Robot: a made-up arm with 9 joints. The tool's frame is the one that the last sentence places. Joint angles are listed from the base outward.
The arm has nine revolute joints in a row. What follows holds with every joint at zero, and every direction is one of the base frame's.
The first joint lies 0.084 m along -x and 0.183 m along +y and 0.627 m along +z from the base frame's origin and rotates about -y.
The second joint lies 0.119 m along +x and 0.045 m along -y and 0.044 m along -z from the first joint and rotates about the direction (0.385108, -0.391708, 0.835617).
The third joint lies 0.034 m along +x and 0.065 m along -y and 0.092 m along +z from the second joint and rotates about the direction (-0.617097, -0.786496, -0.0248).
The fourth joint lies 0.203 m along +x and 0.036 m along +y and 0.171 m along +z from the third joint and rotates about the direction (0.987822, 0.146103, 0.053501).
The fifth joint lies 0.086 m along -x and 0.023 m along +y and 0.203 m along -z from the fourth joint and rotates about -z.
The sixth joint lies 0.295 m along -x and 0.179 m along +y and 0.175 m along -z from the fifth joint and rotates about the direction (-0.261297, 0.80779, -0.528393).
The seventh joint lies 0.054 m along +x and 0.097 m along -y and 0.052 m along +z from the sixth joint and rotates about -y.
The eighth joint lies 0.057 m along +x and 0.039 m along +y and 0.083 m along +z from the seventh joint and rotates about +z.
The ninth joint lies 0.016 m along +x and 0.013 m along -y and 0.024 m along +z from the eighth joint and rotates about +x.
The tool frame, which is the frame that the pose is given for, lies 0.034 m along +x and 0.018 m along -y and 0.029 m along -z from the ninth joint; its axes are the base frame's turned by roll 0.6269, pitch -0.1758 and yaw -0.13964 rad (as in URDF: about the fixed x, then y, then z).
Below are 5 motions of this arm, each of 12 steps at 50 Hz.
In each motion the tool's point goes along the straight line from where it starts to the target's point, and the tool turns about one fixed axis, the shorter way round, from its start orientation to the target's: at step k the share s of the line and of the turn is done. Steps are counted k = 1, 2, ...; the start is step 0. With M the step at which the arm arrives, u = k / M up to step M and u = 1 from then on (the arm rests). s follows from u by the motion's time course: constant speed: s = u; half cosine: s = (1 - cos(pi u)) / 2; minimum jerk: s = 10 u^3 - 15 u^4 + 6 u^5.
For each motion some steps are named. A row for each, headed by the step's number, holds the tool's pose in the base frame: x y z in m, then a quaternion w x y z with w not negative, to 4 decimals.
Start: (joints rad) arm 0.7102 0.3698 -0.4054 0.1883 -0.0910 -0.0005 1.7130 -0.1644 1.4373
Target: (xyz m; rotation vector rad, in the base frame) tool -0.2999 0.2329 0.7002 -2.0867 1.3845 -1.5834
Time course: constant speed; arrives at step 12
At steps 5, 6, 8, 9, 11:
5: -0.2763 0.1872 0.6658 0.1246 -0.6811 0.4134 -0.5914
6: -0.2797 0.1938 0.6707 0.1196 -0.6843 0.4210 -0.5832
8: -0.2864 0.2068 0.6805 0.1096 -0.6905 0.4361 -0.5666
9: -0.2898 0.2133 0.6854 0.1045 -0.6934 0.4435 -0.5581
11: -0.2965 0.2264 0.6953 0.0944 -0.6989 0.4582 -0.5410

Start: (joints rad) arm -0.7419 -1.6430 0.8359 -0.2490 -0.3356 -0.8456 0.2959 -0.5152 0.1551
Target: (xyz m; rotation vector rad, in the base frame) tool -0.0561 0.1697 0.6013 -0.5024 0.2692 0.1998
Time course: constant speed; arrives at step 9
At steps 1, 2, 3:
1: -0.0399 0.1817 0.6161 0.9607 -0.2007 0.1858 0.0473
2: -0.0419 0.1802 0.6142 0.9604 -0.2067 0.1792 0.0537
3: -0.0440 0.1787 0.6124 0.9599 -0.2126 0.1726 0.0601

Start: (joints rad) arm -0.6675 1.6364 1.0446 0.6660 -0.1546 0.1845 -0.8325 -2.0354 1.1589
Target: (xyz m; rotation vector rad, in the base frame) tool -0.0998 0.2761 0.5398 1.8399 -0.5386 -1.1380
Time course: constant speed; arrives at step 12
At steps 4, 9, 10, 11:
4: -0.1107 0.2742 0.5571 0.4215 0.7614 -0.1604 -0.4658
9: -0.1039 0.2754 0.5463 0.4335 0.7489 -0.1958 -0.4613
10: -0.1025 0.2756 0.5441 0.4359 0.7463 -0.2028 -0.4603
11: -0.1012 0.2759 0.5420 0.4382 0.7436 -0.2099 -0.4593

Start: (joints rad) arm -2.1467 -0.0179 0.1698 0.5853 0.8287 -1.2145 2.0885 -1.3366 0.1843
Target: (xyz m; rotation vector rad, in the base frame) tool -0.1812 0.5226 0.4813 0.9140 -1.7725 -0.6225
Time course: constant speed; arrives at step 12
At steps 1, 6, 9, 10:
1: -0.1358 0.5175 0.5340 0.4677 0.3214 -0.7291 -0.3826
6: -0.1565 0.5198 0.5100 0.4846 0.3482 -0.7330 -0.3266
9: -0.1688 0.5212 0.4957 0.4938 0.3635 -0.7339 -0.2924
10: -0.1730 0.5217 0.4909 0.4967 0.3685 -0.7339 -0.2808

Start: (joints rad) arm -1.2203 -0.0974 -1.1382 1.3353 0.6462 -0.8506 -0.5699 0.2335 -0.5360
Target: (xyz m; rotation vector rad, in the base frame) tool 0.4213 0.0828 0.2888 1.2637 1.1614 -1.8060
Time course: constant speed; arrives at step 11
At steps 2, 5, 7, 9, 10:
2: 0.3826 0.0814 0.2420 0.2340 0.4249 0.4624 -0.7422
5: 0.3955 0.0819 0.2576 0.2629 0.4442 0.4562 -0.7249
7: 0.4041 0.0822 0.2680 0.2819 0.4567 0.4517 -0.7127
9: 0.4127 0.0825 0.2784 0.3007 0.4688 0.4469 -0.7000
10: 0.4170 0.0826 0.2836 0.3101 0.4748 0.4443 -0.6935

